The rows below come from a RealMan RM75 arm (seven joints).
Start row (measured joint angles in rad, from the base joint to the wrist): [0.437, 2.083, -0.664, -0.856, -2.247, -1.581, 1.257]
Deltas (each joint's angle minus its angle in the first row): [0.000, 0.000, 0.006, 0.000, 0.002, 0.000, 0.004]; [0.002, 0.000, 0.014, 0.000, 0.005, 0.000, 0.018]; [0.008, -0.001, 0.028, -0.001, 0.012, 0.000, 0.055]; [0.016, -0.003, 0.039, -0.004, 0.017, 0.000, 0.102]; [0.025, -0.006, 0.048, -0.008, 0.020, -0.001, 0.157]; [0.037, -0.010, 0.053, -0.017, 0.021, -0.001, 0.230]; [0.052, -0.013, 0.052, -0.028, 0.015, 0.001, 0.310]
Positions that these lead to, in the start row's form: [0.437, 2.083, -0.658, -0.856, -2.245, -1.581, 1.261]; [0.439, 2.083, -0.650, -0.856, -2.242, -1.581, 1.275]; [0.445, 2.082, -0.636, -0.857, -2.235, -1.581, 1.312]; [0.453, 2.080, -0.625, -0.860, -2.230, -1.581, 1.359]; [0.462, 2.077, -0.616, -0.864, -2.227, -1.582, 1.414]; [0.474, 2.073, -0.611, -0.873, -2.226, -1.582, 1.487]; [0.489, 2.070, -0.612, -0.884, -2.232, -1.580, 1.567]
